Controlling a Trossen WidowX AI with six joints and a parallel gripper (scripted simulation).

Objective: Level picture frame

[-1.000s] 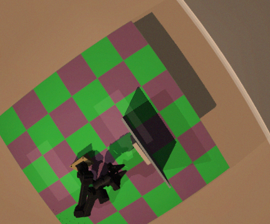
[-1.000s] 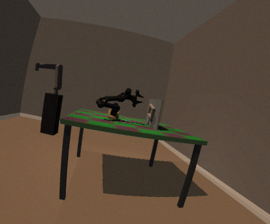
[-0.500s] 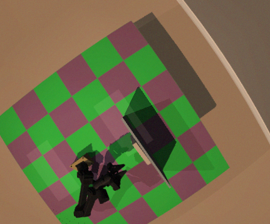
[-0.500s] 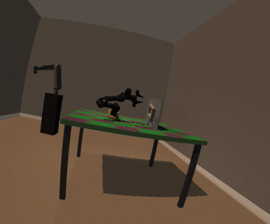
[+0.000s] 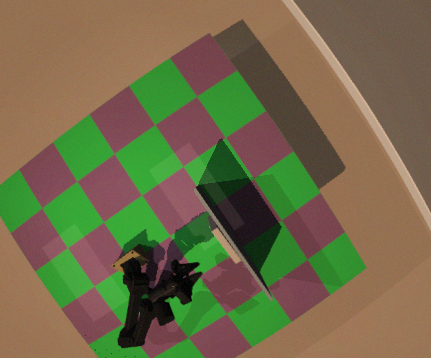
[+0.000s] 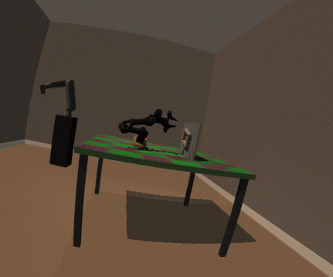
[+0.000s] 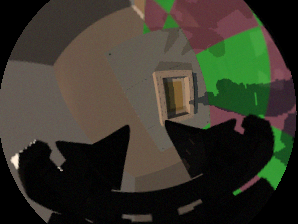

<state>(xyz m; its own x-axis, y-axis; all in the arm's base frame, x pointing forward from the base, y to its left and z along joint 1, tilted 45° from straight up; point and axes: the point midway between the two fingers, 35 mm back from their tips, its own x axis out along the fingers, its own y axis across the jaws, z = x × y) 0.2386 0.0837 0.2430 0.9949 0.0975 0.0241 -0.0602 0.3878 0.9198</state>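
The picture frame lies 12 cm ahead of my gripper tip, 2 cm to the left of it and 11 cm below it. Round my gripper tip: grey wall panel (13 cm ahead, 1 cm to the left, 12 cm below).
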